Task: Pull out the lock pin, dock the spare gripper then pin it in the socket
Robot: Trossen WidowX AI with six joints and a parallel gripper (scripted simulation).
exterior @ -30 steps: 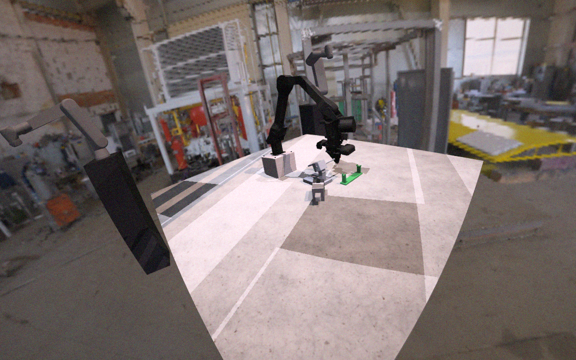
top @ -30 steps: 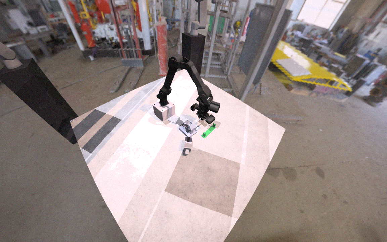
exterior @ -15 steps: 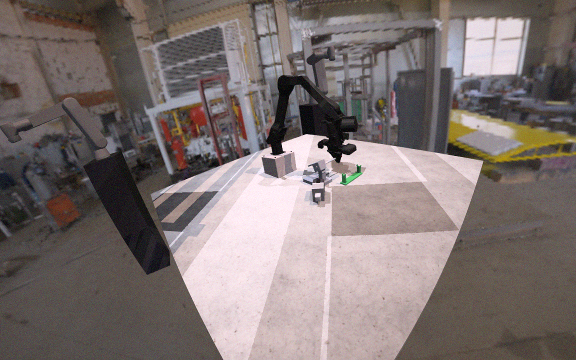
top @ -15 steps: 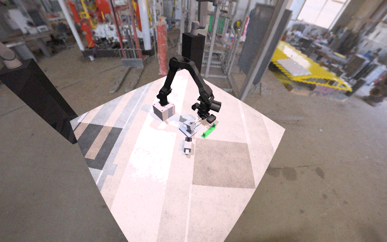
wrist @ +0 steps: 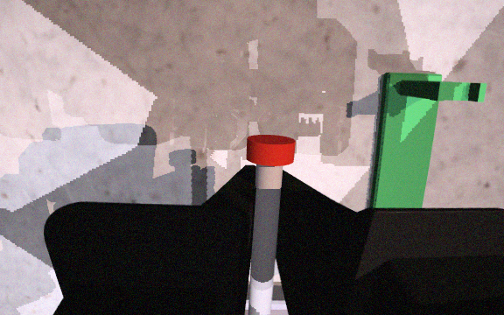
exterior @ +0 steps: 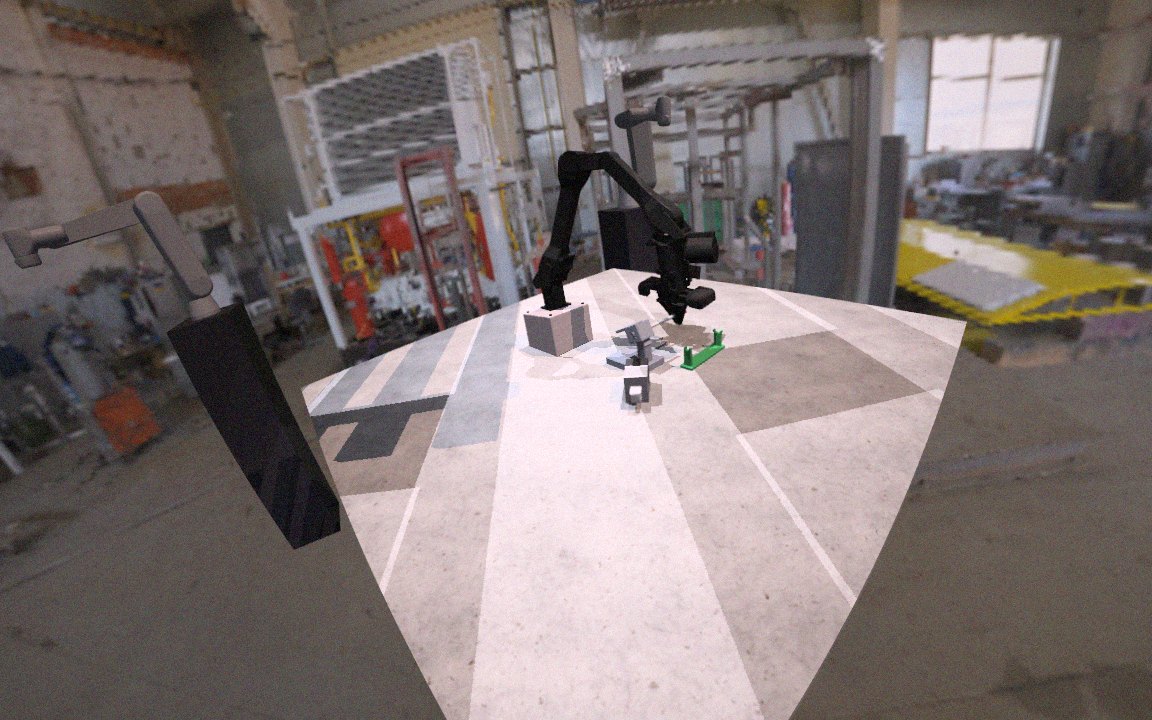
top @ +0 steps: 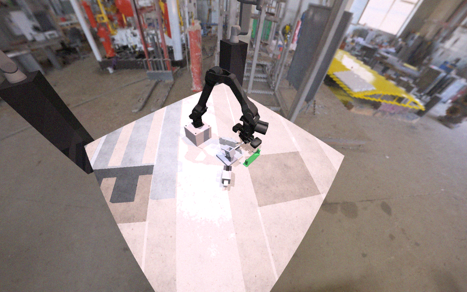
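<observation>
Right now my gripper tip is 9 cm short of the green stand, 3 cm above it and 1 cm to the left of it. Also, from my gripper tip: spare gripper: 22 cm to the right, 12 cm ahead, 3 cm below; socket: 13 cm to the right, 1 cm ahead.
</observation>
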